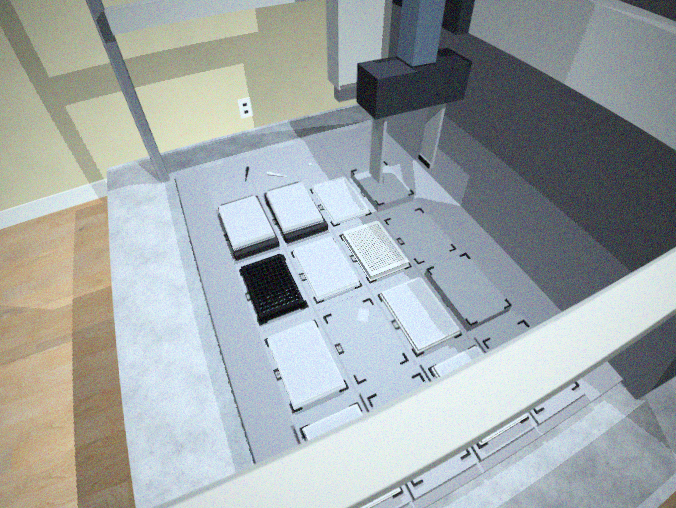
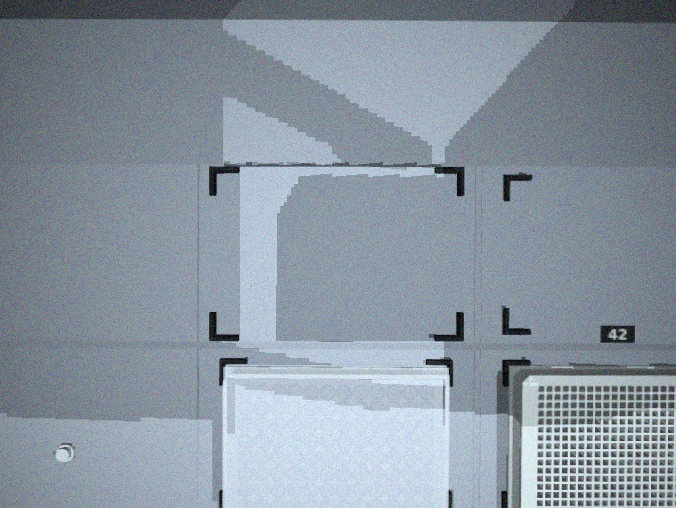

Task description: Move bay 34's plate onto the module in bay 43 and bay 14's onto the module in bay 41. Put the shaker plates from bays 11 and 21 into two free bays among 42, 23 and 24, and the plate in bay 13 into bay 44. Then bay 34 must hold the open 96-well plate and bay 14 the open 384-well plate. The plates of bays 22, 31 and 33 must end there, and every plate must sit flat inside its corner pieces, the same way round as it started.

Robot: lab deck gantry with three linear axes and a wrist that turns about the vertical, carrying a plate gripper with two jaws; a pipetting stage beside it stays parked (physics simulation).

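Seen in the pictures: gripper, fingertip midpoint: (image 1: 401,170); robot's base, link origin: (image 1: 221,217).
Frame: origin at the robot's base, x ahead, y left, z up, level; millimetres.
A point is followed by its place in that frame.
Observation:
My gripper (image 1: 401,172) {x 194, y 320, z 156 mm} hangs open and empty above the bare module in bay 41 (image 1: 386,191) {x 97, y 358, z 19 mm} (image 2: 355,256) {x 74, y 363, z 19 mm}. The bare module in bay 43 (image 1: 471,292) {x 403, y 360, z 19 mm} also shows. Shaker plates stand in bay 11 (image 1: 247,222) {x 79, y 44, z 37 mm} and bay 21 (image 1: 296,204) {x 71, y 153, z 37 mm}. A white plate (image 1: 306,360) {x 395, y 45, z 14 mm} lies in bay 13. Bay 14's plate (image 1: 330,421) {x 501, y 40, z 29 mm} and bay 34's plate (image 1: 454,362) {x 503, y 248, z 29 mm} are partly hidden by the front beam. A black open plate with a well grid (image 1: 273,287) {x 238, y 44, z 14 mm} lies in bay 12, a white open fine-grid plate (image 1: 375,250) {x 238, y 253, z 14 mm} (image 2: 606,453) {x 214, y 254, z 12 mm} in bay 32.
White plates lie in bay 22 (image 1: 327,268) {x 239, y 150, z 14 mm}, bay 31 (image 1: 339,199) {x 72, y 253, z 15 mm} (image 2: 333,453) {x 63, y 255, z 14 mm} and bay 33 (image 1: 418,314) {x 398, y 251, z 14 mm}. Bays 42, 23, 24 and 44 show bare corner pieces. The pale beam (image 1: 382,431) {x 616, y 23, z 400 mm} crosses in front. The parked pipetting stage (image 1: 357,43) stands behind my gripper.

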